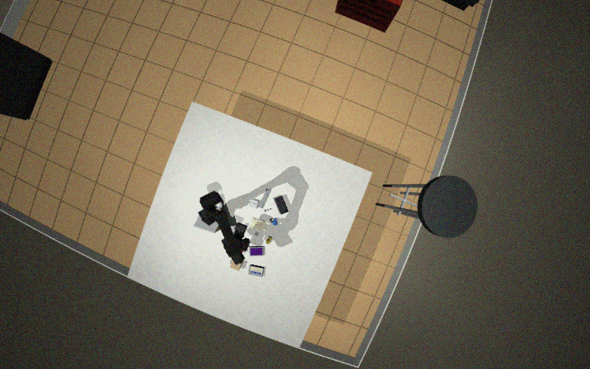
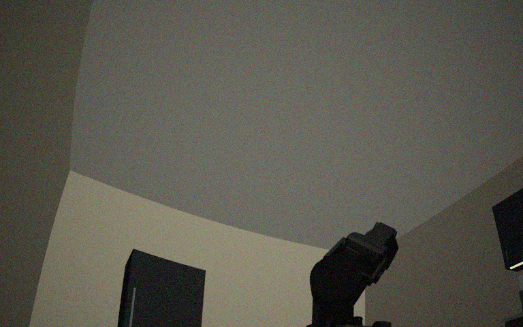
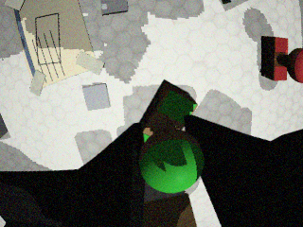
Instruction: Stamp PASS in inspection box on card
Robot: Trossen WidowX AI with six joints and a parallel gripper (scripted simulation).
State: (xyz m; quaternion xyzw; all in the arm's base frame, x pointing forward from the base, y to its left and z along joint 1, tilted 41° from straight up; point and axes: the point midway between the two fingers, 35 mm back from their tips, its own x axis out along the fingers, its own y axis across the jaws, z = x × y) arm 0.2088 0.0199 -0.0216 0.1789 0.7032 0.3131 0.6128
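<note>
Right now my gripper tip is 130 mm short of the purple ink pad, 60 mm to the left of it and 70 mm above it. The rest, counted from my gripper tip: cream card (60 mm ahead, 100 mm to the left, 80 mm below); red-knobbed stamp (40 mm ahead, 110 mm to the right, 60 mm below); PASS stamp (right at my gripper tip).
</note>
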